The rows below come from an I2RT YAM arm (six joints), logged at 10 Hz.
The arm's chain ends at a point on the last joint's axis. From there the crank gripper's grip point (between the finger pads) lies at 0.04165 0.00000 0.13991 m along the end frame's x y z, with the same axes.
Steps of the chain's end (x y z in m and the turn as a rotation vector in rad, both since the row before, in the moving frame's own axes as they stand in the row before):
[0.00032, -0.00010, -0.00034, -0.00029, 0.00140, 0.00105]
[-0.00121, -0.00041, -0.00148, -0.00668, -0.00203, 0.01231]
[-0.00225, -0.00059, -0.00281, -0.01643, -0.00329, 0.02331]
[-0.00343, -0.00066, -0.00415, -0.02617, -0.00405, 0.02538]
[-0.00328, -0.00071, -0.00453, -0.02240, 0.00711, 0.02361]
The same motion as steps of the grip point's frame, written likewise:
[0.00052, -0.00002, -0.00040, -0.00029, 0.00140, 0.00105]
[-0.00150, 0.00104, -0.00140, -0.00668, -0.00203, 0.01231]
[-0.00275, 0.00267, -0.00270, -0.01643, -0.00329, 0.02331]
[-0.00406, 0.00405, -0.00404, -0.02617, -0.00405, 0.02538]
[-0.00234, 0.00342, -0.00488, -0.02240, 0.00711, 0.02361]

